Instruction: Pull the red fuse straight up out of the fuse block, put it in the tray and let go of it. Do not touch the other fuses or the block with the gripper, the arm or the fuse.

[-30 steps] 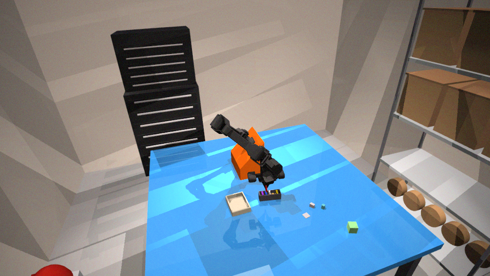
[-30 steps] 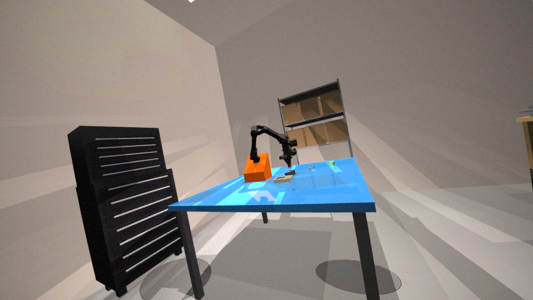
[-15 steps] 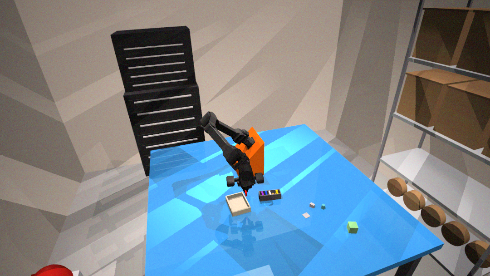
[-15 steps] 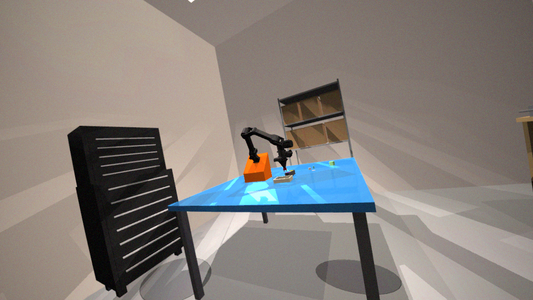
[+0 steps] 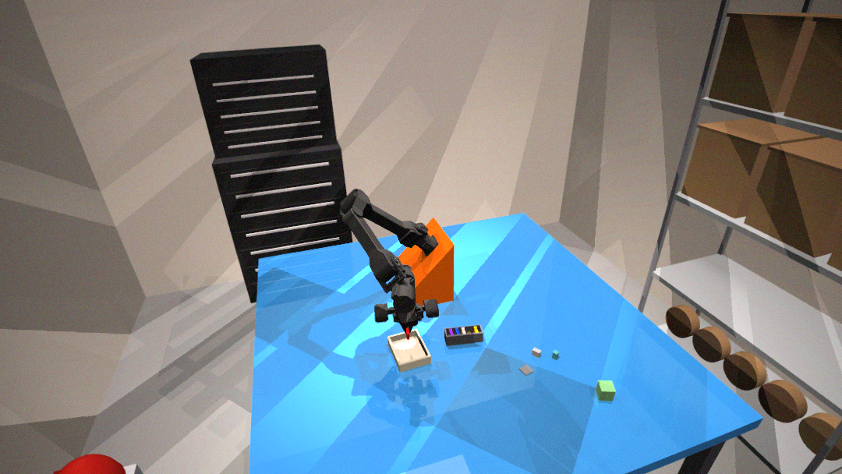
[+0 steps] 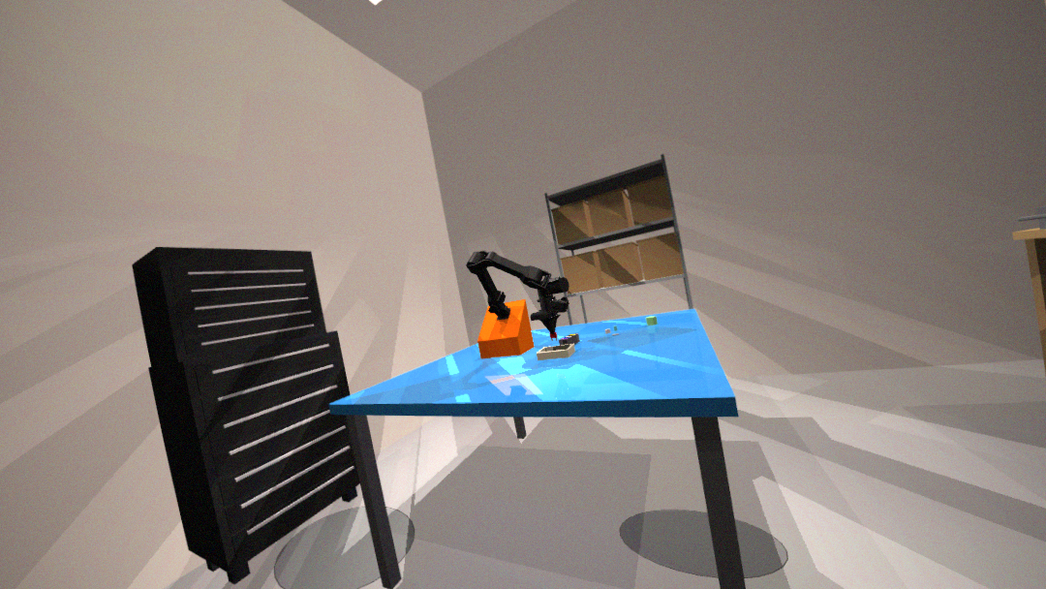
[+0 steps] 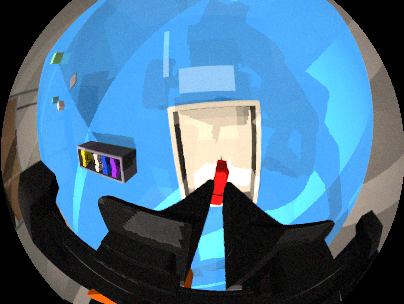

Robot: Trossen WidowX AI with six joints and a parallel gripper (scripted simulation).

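The red fuse lies 10 mm below my gripper tip. From my gripper tip the other things lie so: tan tray 90 mm below; grey tile 320 mm to the left, 170 mm ahead, 90 mm below; green cube 480 mm to the left, 320 mm ahead, 70 mm below.
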